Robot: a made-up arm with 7 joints. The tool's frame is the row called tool.
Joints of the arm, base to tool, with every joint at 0 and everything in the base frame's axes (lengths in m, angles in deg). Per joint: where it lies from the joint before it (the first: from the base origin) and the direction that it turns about. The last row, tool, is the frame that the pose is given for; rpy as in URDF.
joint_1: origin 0 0 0.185 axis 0 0 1
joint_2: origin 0 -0.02 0.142 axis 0 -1 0
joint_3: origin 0 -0.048 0.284 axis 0 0 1
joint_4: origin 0.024 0.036 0.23 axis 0 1 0
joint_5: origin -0.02 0.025 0.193 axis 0 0 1
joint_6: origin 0 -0.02 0.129 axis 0 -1 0
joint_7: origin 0.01 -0.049 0.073 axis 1 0 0
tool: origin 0 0 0 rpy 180 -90 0
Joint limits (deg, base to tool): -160..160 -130..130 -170..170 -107..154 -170..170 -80..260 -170..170
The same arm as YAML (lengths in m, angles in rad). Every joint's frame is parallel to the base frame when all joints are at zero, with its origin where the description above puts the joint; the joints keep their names.
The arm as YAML. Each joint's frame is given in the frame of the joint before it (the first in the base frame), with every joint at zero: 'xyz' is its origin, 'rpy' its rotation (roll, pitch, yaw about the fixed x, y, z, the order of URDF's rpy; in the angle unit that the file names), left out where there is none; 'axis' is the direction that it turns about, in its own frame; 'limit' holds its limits. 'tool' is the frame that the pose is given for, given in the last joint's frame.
units:
  length: m
  angle: rad
joints:
  - name: joint_1
    type: revolute
    origin:
      xyz: [0.0, 0.0, 0.185]
    axis: [0.0, 0.0, 1.0]
    limit:
      lower: -2.7925
      upper: 2.7925
  - name: joint_2
    type: revolute
    origin:
      xyz: [0.0, -0.02, 0.142]
    axis: [0.0, -1.0, 0.0]
    limit:
      lower: -2.2689
      upper: 2.2689
  - name: joint_3
    type: revolute
    origin:
      xyz: [0.0, -0.048, 0.284]
    axis: [0.0, 0.0, 1.0]
    limit:
      lower: -2.9671
      upper: 2.9671
  - name: joint_4
    type: revolute
    origin:
      xyz: [0.024, 0.036, 0.23]
    axis: [0.0, 1.0, 0.0]
    limit:
      lower: -1.8675
      upper: 2.6878
  - name: joint_5
    type: revolute
    origin:
      xyz: [-0.02, 0.025, 0.193]
    axis: [0.0, 0.0, 1.0]
    limit:
      lower: -2.9671
      upper: 2.9671
  - name: joint_6
    type: revolute
    origin:
      xyz: [0.0, -0.02, 0.129]
    axis: [0.0, -1.0, 0.0]
    limit:
      lower: -1.3963
      upper: 4.5379
  - name: joint_7
    type: revolute
    origin:
      xyz: [0.01, -0.049, 0.073]
    axis: [1.0, 0.0, 0.0]
    limit:
      lower: -2.9671
      upper: 2.9671
tool:
  origin:
    xyz: [0.0, 0.0, 0.0]
    rpy: [3.1416, -1.5708, 0.0]

